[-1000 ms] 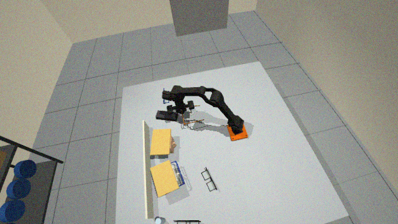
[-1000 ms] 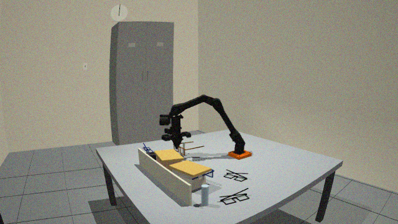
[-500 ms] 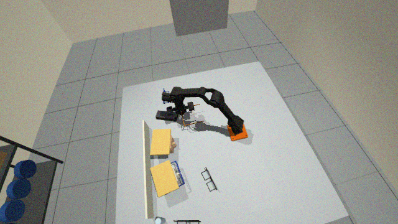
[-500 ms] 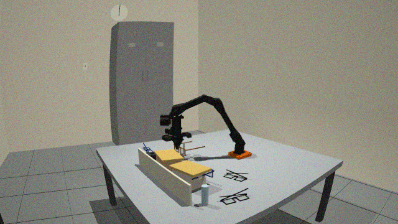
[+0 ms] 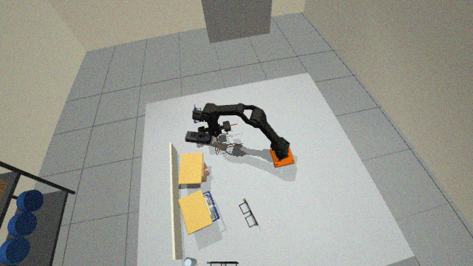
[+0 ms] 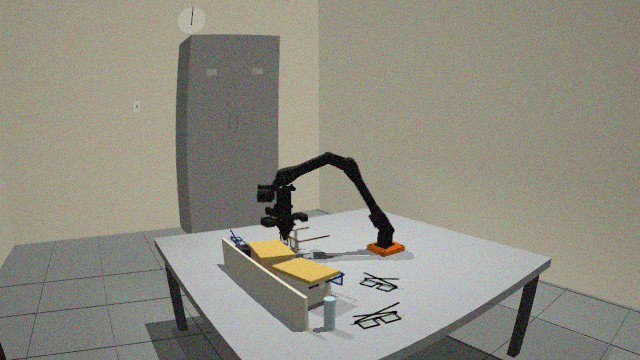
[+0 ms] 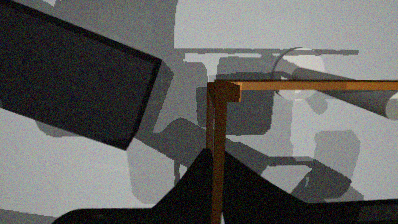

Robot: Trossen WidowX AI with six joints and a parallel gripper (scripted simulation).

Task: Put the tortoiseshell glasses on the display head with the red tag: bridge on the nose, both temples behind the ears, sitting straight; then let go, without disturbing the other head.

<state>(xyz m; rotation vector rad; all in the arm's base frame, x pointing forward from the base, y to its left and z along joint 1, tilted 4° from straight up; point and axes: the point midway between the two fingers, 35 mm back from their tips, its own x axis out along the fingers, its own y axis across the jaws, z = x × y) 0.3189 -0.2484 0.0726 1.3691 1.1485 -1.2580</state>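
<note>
Right now the dark case is 11 cm ahead of my gripper tip, 6 cm to the right of it and 4 cm below it. From my gripper tip the other things lie so: white board: 32 cm ahead, 26 cm to the left.
</note>
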